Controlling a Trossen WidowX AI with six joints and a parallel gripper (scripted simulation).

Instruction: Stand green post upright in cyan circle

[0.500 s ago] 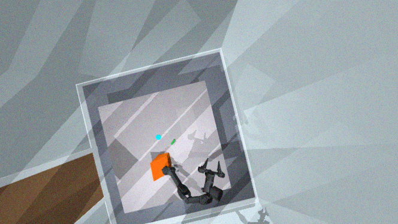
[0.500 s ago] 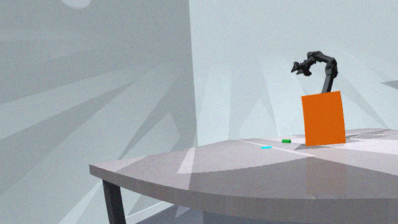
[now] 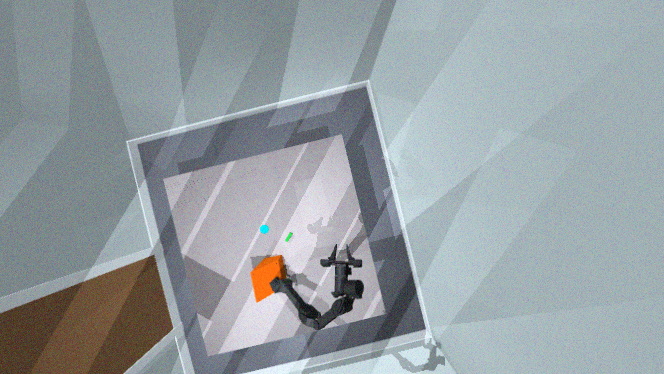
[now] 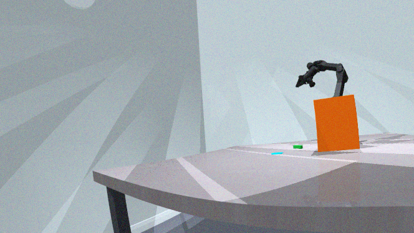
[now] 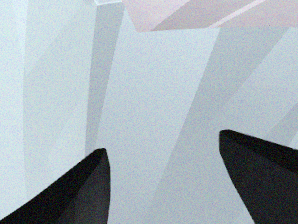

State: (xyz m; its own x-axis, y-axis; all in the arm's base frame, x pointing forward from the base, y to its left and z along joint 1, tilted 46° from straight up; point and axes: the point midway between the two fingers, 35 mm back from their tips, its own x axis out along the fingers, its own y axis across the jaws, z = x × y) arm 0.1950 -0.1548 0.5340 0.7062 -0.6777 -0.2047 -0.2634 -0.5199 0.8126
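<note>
The green post lies 400 mm below my gripper tip, 350 mm to the left of it and 50 mm ahead of it. Round my gripper tip: cyan circle: 490 mm to the left, 410 mm below, 160 mm ahead.
</note>
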